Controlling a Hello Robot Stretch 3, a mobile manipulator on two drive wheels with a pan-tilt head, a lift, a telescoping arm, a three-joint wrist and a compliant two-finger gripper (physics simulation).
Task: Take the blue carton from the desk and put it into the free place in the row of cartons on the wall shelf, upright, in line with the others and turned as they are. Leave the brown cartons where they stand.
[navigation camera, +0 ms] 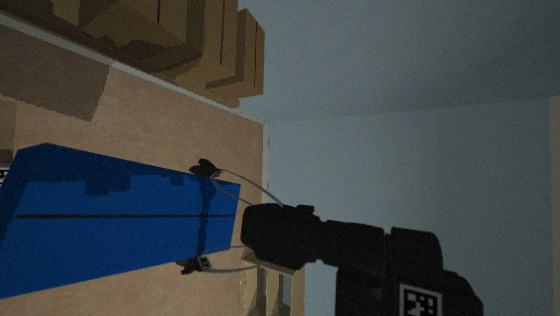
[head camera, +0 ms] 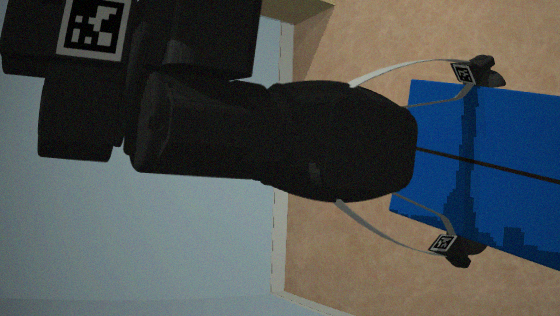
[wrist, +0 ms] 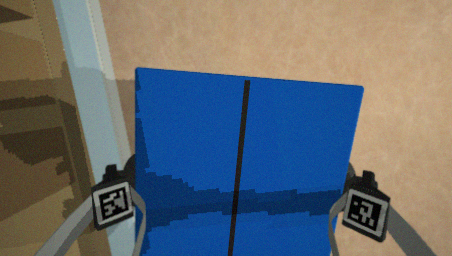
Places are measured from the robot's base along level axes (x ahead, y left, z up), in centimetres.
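Pixels of known places: gripper, between the fingertips: (navigation camera: 187, 211) (head camera: 488, 163) (wrist: 236, 171).
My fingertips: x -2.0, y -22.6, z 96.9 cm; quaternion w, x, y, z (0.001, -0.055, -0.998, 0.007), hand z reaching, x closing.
Note:
Behind a point stands the place of what it marks.
The blue carton (head camera: 520, 130) @(x -4.1, y -17.3, z 101.1 cm) (navigation camera: 125, 237) @(x -2.3, y -12.1, z 100.8 cm) (wrist: 295, 130) @(x -5.6, y -26.2, z 101.7 cm) has a thin black line along its face. My gripper (head camera: 475, 161) @(x -2.0, y -22.6, z 96.9 cm) (navigation camera: 196, 217) @(x -2.0, y -22.6, z 96.9 cm) (wrist: 236, 171) @(x -2.0, y -22.6, z 96.9 cm) is shut on it, with one fingertip against each side near one end. The carton is held in the air above the floor, its long side pointing away from the palm. In the navigation view, brown cartons (navigation camera: 253, 55) @(x 45.7, y -51.0, z 88.0 cm) (navigation camera: 214, 45) @(x 37.9, y -33.8, z 88.0 cm) with dark lines stand at the upper left, apart from the blue carton. I cannot tell which gap there is the free place. The desk cannot be made out.
A pale wooden open frame (navigation camera: 298, 292) @(x -117.8, y -183.7, z 61.0 cm) stands below the gripper in the navigation view. A wooden edge (head camera: 305, 9) @(x -91.6, y -180.7, z 9.0 cm) shows at the top of the head view. Brown woodwork (wrist: 35, 125) @(x 38.9, y -26.5, z 70.0 cm) lies left of the carton in the wrist view. Light blue walls (head camera: 215, 240) @(x 34.1, y -201.6, z 42.3 cm) meet the tan floor.

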